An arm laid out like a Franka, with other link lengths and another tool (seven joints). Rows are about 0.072 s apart.
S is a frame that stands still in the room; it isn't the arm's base.
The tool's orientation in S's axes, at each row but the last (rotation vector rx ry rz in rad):
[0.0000, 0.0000, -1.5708]
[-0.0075, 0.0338, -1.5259]
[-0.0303, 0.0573, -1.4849]
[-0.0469, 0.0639, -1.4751]
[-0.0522, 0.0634, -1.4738]
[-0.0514, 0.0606, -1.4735]
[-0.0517, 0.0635, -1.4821]
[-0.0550, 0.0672, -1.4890]
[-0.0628, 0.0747, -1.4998]
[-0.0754, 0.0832, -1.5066]
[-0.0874, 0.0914, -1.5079]
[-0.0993, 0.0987, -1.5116]
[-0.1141, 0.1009, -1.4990]
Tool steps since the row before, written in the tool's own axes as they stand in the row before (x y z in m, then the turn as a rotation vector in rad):
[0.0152, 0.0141, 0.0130, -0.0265, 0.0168, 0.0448]
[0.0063, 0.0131, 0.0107, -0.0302, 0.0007, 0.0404]
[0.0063, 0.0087, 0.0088, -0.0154, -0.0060, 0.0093]
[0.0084, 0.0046, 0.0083, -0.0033, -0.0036, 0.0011]
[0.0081, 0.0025, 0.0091, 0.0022, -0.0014, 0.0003]
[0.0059, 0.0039, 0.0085, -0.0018, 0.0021, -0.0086]
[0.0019, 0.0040, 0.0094, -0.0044, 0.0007, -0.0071]
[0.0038, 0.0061, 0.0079, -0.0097, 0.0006, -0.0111]
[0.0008, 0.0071, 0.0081, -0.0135, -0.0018, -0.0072]
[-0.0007, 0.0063, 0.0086, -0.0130, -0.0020, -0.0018]
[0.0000, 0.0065, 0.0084, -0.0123, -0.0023, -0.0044]
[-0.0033, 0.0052, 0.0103, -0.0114, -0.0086, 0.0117]
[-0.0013, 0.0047, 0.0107, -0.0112, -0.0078, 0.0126]
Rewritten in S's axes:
[0.0141, -0.0152, 0.0130, 0.0168, 0.0265, 0.0448]
[0.0136, -0.0059, 0.0102, 0.0004, 0.0295, 0.0409]
[0.0097, -0.0057, 0.0082, -0.0067, 0.0147, 0.0099]
[0.0060, -0.0080, 0.0078, -0.0038, 0.0029, 0.0014]
[0.0039, -0.0079, 0.0088, -0.0012, -0.0023, 0.0004]
[0.0051, -0.0055, 0.0081, 0.0013, 0.0020, -0.0087]
[0.0048, -0.0016, 0.0091, -0.0002, 0.0045, -0.0071]
[0.0070, -0.0033, 0.0074, -0.0011, 0.0098, -0.0110]
[0.0078, -0.0003, 0.0074, -0.0034, 0.0134, -0.0069]
[0.0071, 0.0011, 0.0079, -0.0030, 0.0129, -0.0015]
[0.0074, 0.0004, 0.0076, -0.0035, 0.0121, -0.0040]
[0.0063, 0.0036, 0.0096, -0.0077, 0.0109, 0.0127]
[0.0060, 0.0018, 0.0099, -0.0068, 0.0108, 0.0135]

